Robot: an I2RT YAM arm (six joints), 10 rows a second.
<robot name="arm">
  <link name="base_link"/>
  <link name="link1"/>
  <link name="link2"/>
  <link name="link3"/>
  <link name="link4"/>
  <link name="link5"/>
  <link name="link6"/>
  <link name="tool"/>
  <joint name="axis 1" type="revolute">
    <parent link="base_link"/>
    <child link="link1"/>
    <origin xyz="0 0 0.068"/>
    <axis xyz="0 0 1"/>
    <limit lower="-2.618" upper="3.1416"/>
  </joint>
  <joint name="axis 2" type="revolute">
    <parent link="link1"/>
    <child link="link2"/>
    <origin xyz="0.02 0.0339 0.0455" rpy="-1.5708 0 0"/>
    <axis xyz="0 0 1"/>
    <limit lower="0" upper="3.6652"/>
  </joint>
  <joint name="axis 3" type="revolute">
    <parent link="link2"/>
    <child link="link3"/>
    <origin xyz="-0.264 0 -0.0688" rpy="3.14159 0 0"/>
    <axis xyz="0 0 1"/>
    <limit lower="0" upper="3.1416"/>
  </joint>
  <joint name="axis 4" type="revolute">
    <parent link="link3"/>
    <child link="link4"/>
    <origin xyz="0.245 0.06 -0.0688"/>
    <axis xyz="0 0 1"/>
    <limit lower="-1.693" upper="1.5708"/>
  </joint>
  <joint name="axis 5" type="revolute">
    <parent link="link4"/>
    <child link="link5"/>
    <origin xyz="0.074 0.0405 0.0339" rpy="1.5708 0 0"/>
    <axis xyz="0 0 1"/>
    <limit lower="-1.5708" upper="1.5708"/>
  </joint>
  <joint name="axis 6" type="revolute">
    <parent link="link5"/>
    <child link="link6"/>
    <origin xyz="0.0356 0 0.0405" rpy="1.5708 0 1.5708"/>
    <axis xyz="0 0 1"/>
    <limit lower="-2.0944" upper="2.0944"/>
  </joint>
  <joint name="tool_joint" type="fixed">
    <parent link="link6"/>
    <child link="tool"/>
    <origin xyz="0 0 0" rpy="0 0 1.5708"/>
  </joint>
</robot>
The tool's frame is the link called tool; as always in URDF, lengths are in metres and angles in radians.
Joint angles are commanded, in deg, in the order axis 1, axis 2, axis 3, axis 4, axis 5, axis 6. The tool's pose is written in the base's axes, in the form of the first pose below.
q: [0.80, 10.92, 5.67, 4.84, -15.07, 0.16]
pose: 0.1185 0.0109 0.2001 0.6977 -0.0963 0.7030 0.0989
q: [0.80, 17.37, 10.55, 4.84, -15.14, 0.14]
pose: 0.1266 0.0111 0.2191 0.6879 -0.0956 0.7124 0.1004
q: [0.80, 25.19, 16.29, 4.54, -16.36, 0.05]
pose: 0.1401 0.0120 0.2390 0.6720 -0.1015 0.7254 0.1094
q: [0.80, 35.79, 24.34, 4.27, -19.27, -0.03]
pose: 0.1645 0.0140 0.2646 0.6513 -0.1161 0.7386 0.1299
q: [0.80, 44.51, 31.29, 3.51, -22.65, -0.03]
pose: 0.1891 0.0164 0.2829 0.6311 -0.1320 0.7486 0.1544
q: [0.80, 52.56, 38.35, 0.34, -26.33, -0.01]
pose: 0.2143 0.0188 0.2957 0.5991 -0.1458 0.7656 0.1834
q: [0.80, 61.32, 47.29, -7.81, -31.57, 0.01]
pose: 0.2421 0.0220 0.3051 0.5376 -0.1579 0.7960 0.2291
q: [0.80, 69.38, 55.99, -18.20, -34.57, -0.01]
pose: 0.2670 0.0239 0.3081 0.4641 -0.1509 0.8324 0.2626
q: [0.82, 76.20, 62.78, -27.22, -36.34, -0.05]
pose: 0.2868 0.0252 0.3045 0.3948 -0.1368 0.8623 0.2860
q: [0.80, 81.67, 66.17, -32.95, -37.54, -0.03]
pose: 0.3013 0.0259 0.2906 0.3338 -0.1205 0.8844 0.3031
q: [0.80, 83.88, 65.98, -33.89, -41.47, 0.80]
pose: 0.3053 0.0278 0.2787 0.3014 -0.1159 0.8837 0.3388
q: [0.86, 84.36, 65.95, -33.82, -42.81, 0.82]
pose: 0.3064 0.0288 0.2766 0.2963 -0.1184 0.8809 0.3497
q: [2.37, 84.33, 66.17, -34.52, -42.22, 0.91]
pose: 0.3050 0.0366 0.2770 0.2886 -0.1265 0.8823 0.3496
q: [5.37, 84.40, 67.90, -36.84, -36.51, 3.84]
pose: 0.3041 0.0499 0.2819 0.2738 -0.1105 0.9001 0.3204
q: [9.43, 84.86, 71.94, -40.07, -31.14, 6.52]
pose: 0.3042 0.0692 0.2967 0.2675 -0.1084 0.9110 0.2945
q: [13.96, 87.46, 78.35, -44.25, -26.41, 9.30]
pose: 0.3095 0.0933 0.3127 0.2560 -0.1093 0.9205 0.2741
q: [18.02, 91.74, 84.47, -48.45, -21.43, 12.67]
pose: 0.3183 0.1172 0.3174 0.2322 -0.0986 0.9353 0.2480
